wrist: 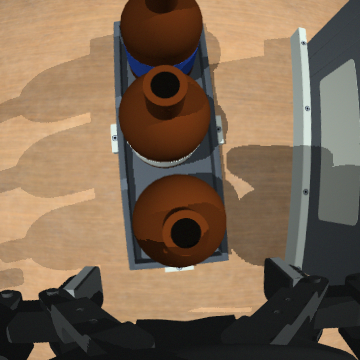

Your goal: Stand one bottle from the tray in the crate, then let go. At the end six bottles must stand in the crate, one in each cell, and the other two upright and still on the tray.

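Frame: origin at the arm's base, x right, y ahead, z up, level; centimetres.
Seen in the pictures: gripper, fingertip midpoint: [182, 281].
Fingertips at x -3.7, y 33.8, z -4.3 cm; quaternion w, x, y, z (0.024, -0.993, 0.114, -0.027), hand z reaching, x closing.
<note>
Offsets run from my fingertips to a thing's middle. "spot": to the spot under its first point. Level surfaces: height alone.
Three brown bottles stand in a row on the long grey tray {spot: dx -4.2, dy +2.9, dz -14.9 cm} [124, 220]. The nearest bottle {dx +0.9, dy +2.2, dz -9.2 cm} [150, 210] is at the tray's near end, seen almost from above. The middle bottle {dx +2.1, dy +10.6, dz -9.2 cm} [165, 125] shows a strip of white label. The far bottle {dx +4.0, dy +19.1, dz -9.2 cm} [162, 32] has a blue label, and its top is cut off by the view's upper edge. My gripper [182, 281] is open and empty, at the bottom of the view, with its fingertips wide apart on the near side of the nearest bottle. The crate {spot: dx +13.7, dy -4.9, dz -11.9 cm} [317, 245] shows in part at the right; its cells are out of view.
The crate's side wall has a pale panel {dx +17.2, dy +4.6, dz -9.0 cm} [340, 145] and a light rim strip {spot: dx +16.0, dy +4.8, dz -14.9 cm} [301, 150] with screws. A strip of wooden table {dz -17.5 cm} [255, 100] lies between tray and crate. Bottle shadows fall on the table to the left of the tray.
</note>
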